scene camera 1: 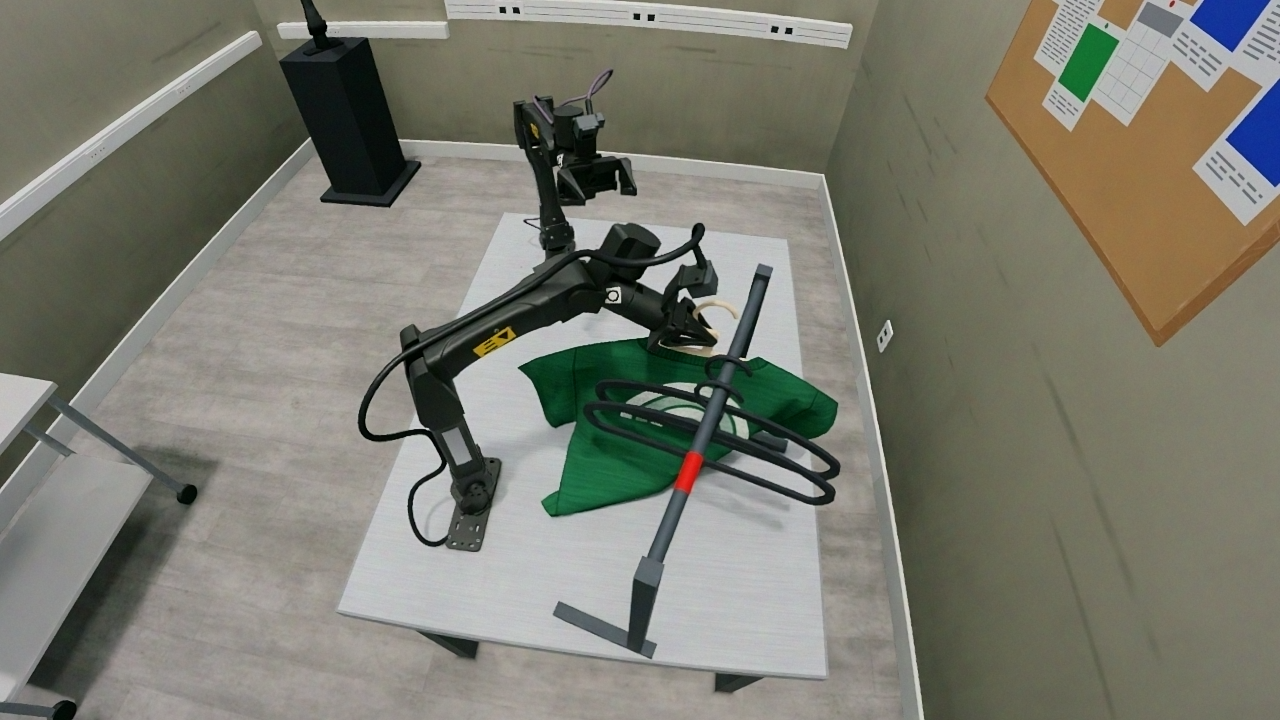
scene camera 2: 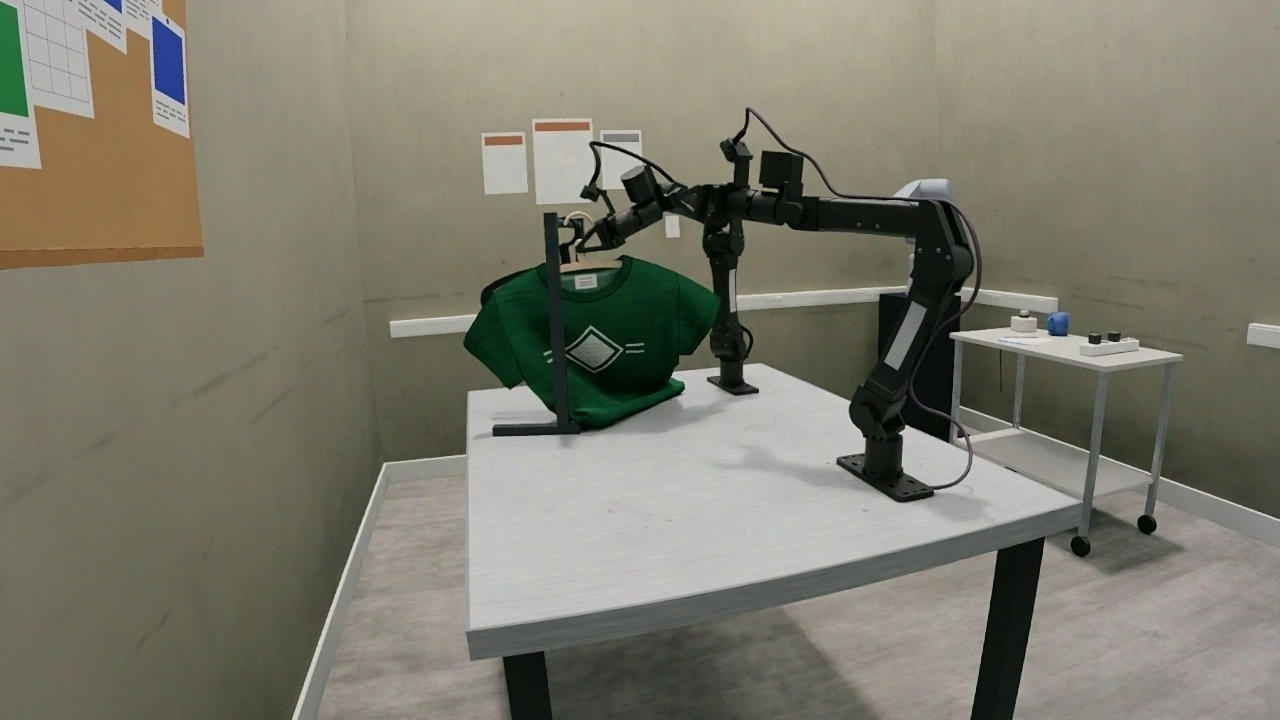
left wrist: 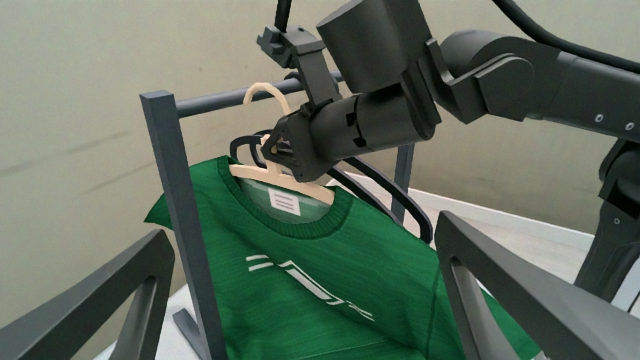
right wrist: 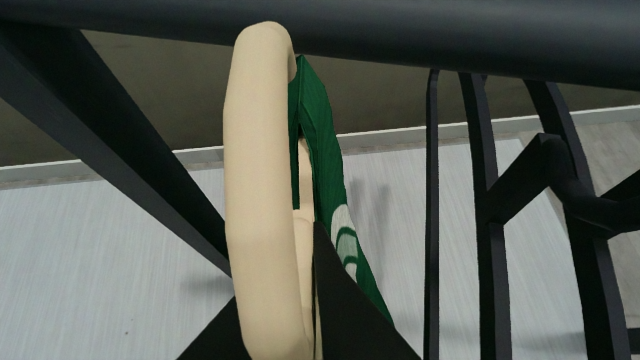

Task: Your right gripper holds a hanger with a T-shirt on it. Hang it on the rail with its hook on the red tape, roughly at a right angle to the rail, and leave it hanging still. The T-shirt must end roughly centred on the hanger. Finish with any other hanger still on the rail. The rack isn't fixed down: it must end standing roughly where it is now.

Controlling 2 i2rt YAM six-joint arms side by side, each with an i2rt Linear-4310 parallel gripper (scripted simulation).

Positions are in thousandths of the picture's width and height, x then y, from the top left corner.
In view: my left gripper (scene camera 1: 477, 274), my right gripper (scene camera 1: 560, 474), a green T-shirt (scene camera 2: 488, 456) and a beige hanger (right wrist: 423, 685).
The green T-shirt also shows in scene camera 1 (scene camera 1: 470, 652), in the left wrist view (left wrist: 449, 749) and in the right wrist view (right wrist: 482, 288). The beige hanger also shows in the left wrist view (left wrist: 429, 488). My left gripper is seen too in scene camera 2 (scene camera 2: 540, 274) and in the left wrist view (left wrist: 473, 646).
